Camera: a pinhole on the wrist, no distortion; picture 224 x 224 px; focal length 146.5 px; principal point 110.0 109.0 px. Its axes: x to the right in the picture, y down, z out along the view. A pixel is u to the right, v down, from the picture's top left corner.
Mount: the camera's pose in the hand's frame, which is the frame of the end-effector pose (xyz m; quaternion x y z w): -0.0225 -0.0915 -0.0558 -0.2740 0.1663 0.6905 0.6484
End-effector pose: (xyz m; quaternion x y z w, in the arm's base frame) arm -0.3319 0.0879 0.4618 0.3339 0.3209 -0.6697 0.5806
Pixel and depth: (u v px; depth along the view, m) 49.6 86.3 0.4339
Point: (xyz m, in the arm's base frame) -0.3342 -0.2310 0.7119
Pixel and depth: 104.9 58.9 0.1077
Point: -0.3617 0.0633 0.4869
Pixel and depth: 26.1 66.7 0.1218
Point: -0.4098 0.0296 0.5202
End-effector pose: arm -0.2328 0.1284 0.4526 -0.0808 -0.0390 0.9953 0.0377
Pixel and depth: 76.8 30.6 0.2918
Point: -0.3575 0.0765 0.6669
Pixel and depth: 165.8 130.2 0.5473
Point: -0.1111 -0.2906 0.6917
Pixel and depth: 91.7 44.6 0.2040
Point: -0.2882 0.1050 0.5766
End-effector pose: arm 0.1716 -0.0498 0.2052 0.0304 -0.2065 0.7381 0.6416
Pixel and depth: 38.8 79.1 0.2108
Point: 0.1790 -0.1193 0.3757
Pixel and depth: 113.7 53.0 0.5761
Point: -0.2075 -0.1259 0.5463
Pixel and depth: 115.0 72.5 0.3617
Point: -0.0153 -0.1366 0.3855
